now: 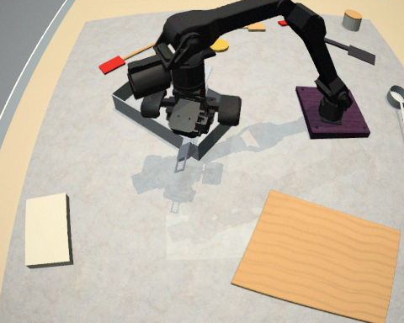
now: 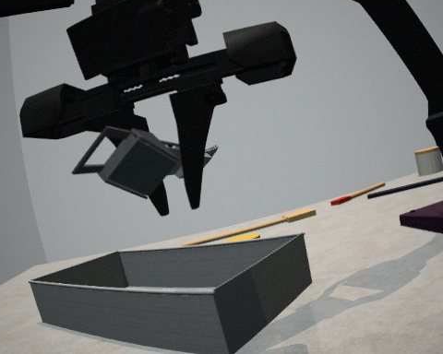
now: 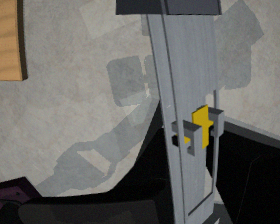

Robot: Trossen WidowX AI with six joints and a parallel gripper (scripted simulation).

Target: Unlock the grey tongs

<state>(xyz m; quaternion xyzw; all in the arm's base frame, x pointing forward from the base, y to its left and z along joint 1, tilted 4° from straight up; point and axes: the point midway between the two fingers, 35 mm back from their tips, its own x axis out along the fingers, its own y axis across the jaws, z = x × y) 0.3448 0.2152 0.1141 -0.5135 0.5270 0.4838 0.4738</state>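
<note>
Now: gripper tip 4 cm below the yellow lock piece and 2 cm to the right of it. Round my gripper tip: wooden board: 32 cm behind, 20 cm to the left, 12 cm below; cream block: 32 cm ahead, 24 cm to the left, 11 cm below; roasting tin: 17 cm to the right, 9 cm below, 9 cm ahead.
</note>
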